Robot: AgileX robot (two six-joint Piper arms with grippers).
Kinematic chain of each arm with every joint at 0, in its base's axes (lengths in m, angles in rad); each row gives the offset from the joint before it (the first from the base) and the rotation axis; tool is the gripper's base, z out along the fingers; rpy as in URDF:
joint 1: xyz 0 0 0.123 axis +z
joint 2: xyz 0 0 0 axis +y
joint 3: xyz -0.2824 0 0.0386 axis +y
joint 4: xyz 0.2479 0 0.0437 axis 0.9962 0 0.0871
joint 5: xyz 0 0 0 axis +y
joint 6: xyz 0.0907 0 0.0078 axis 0.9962 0 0.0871
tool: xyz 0 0 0 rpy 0 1.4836 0
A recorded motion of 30 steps. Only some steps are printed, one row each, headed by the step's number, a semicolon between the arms.
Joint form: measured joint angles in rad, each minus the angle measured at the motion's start. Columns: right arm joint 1, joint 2, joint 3, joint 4, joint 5, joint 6; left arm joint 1, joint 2, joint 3, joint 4, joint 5, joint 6.
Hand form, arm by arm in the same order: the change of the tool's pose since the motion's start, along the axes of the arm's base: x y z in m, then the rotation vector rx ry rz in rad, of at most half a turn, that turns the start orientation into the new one. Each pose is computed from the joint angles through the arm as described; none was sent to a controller.
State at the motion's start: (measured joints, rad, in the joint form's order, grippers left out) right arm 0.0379 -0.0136 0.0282 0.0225 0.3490 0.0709; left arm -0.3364 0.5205 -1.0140 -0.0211 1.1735 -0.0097
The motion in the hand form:
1: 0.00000 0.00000 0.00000 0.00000 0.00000 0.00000; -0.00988 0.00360 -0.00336 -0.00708 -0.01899 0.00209
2: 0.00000 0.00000 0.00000 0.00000 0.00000 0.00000; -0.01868 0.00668 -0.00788 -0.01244 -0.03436 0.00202
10: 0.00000 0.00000 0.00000 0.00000 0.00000 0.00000; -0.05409 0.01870 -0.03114 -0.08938 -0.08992 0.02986
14: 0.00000 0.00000 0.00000 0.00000 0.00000 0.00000; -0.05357 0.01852 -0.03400 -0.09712 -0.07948 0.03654
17: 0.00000 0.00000 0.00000 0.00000 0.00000 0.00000; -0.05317 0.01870 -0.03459 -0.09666 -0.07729 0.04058
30: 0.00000 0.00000 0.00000 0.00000 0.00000 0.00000; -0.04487 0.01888 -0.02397 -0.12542 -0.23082 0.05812
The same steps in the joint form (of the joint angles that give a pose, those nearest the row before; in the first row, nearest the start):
1: 0.0000 0.0000 0.0000 0.0000 0.0000 0.0000; 0.0000 -0.0437 0.0175 0.0017 0.0059 -0.0022
2: 0.0000 0.0000 0.0000 0.0000 0.0000 0.0000; -0.0001 -0.0854 0.0378 0.0018 0.0110 -0.0024
10: 0.0000 0.0000 0.0000 0.0000 0.0000 0.0000; 0.0000 -0.2710 0.1278 -0.0022 0.0276 -0.0620
14: 0.0000 0.0000 0.0000 0.0000 0.0000 0.0000; 0.0000 -0.2751 0.1389 -0.0021 0.0276 -0.0747
17: 0.0000 0.0000 0.0000 0.0000 0.0000 0.0000; -0.0001 -0.2751 0.1412 0.0014 0.0275 -0.0783
30: 0.0000 0.0000 0.0000 0.0000 0.0000 0.0000; 0.0000 -0.2751 0.1534 0.0369 -0.1379 -0.0797

